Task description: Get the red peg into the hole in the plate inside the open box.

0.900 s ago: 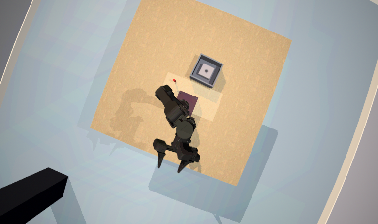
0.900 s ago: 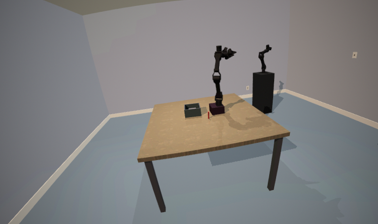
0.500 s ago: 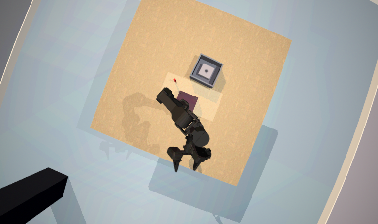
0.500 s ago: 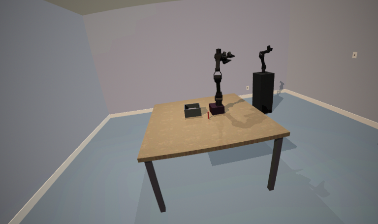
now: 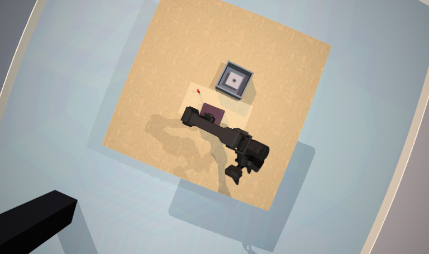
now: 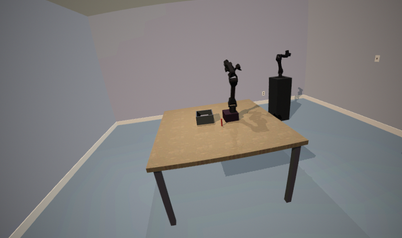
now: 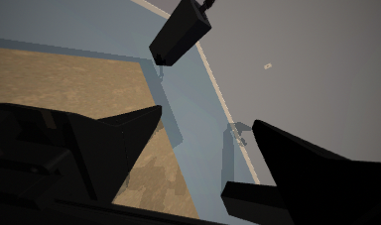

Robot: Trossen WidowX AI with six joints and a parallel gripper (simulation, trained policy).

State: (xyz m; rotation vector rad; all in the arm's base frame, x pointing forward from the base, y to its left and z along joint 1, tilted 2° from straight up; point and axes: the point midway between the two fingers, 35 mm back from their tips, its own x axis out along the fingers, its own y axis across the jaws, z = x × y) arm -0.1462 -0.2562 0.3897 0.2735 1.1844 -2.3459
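Right now my gripper tip is 35 cm short of the red peg, 38 cm to the right of it and 43 cm above it. From my gripper tip the other things lie so: plate 50 cm ahead, 17 cm to the left, 43 cm below; then grey box 50 cm ahead, 17 cm to the left, 45 cm below.
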